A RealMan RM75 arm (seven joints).
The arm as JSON. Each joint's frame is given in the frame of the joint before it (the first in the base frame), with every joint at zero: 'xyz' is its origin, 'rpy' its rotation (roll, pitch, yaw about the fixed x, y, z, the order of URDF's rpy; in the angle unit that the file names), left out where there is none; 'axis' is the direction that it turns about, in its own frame. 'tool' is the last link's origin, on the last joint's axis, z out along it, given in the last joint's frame.
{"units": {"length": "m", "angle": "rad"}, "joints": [
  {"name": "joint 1", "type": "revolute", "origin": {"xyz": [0.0, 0.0, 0.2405], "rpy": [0.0, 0.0, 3.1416]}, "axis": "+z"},
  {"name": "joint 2", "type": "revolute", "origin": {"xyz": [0.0, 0.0, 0.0], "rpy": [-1.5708, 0.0, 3.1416]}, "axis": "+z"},
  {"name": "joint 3", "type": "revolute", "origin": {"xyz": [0.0, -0.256, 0.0], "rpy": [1.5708, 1.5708, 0.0]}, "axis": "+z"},
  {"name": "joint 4", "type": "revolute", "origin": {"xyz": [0.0, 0.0, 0.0], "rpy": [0.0, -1.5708, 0.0]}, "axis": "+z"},
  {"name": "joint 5", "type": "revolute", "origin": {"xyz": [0.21, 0.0, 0.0], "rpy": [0.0, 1.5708, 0.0]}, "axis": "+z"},
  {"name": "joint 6", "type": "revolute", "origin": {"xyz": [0.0, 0.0, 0.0], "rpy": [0.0, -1.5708, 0.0]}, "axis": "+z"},
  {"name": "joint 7", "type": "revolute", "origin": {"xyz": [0.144, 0.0, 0.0], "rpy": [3.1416, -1.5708, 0.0]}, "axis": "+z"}
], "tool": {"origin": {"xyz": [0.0, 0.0, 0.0], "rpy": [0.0, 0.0, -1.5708]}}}
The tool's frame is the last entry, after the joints.
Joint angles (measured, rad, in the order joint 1, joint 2, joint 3, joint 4, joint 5, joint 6, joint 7), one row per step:
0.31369 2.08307 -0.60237 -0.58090 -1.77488 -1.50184 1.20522
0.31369 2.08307 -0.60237 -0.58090 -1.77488 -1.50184 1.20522
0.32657 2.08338 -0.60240 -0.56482 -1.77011 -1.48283 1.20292
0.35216 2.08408 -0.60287 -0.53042 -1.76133 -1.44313 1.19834
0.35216 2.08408 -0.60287 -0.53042 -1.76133 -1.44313 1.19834
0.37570 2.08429 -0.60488 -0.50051 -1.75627 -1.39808 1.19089
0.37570 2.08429 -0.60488 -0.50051 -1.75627 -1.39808 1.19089
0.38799 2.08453 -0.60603 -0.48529 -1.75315 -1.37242 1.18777
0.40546 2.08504 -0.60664 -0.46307 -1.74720 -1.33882 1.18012
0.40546 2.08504 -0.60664 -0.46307 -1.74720 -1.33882 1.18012
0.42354 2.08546 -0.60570 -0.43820 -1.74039 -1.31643 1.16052
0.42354 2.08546 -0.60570 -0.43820 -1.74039 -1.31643 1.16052
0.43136 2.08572 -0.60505 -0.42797 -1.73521 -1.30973 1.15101
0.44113 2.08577 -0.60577 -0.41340 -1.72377 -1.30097 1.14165
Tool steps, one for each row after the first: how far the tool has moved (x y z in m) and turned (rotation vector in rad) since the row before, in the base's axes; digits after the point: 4 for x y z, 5 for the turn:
0.0000 0.0000 0.0000 0.00000 0.00000 0.00000
-0.0011 0.0043 -0.0026 0.00335 0.00251 -0.00795
-0.0020 0.0081 -0.0059 0.00412 0.00468 -0.01859
0.0000 0.0000 0.0000 0.00000 0.00000 0.00000
-0.0009 0.0077 -0.0056 0.00419 -0.00712 -0.01994
0.0000 0.0000 0.0000 0.00000 0.00000 0.00000
-0.0003 0.0041 -0.0029 0.00263 -0.00462 -0.01240
-0.0008 0.0055 -0.0041 0.00492 -0.00571 -0.01443
0.0000 0.0000 0.0000 0.00000 0.00000 0.00000
-0.0023 0.0046 -0.0044 0.00501 -0.00525 0.00009
0.0000 0.0000 0.0000 0.00000 0.00000 0.00000
-0.0015 0.0020 -0.0016 0.00359 -0.00019 0.00272
-0.0021 0.0026 -0.0019 0.00527 0.00455 0.00043

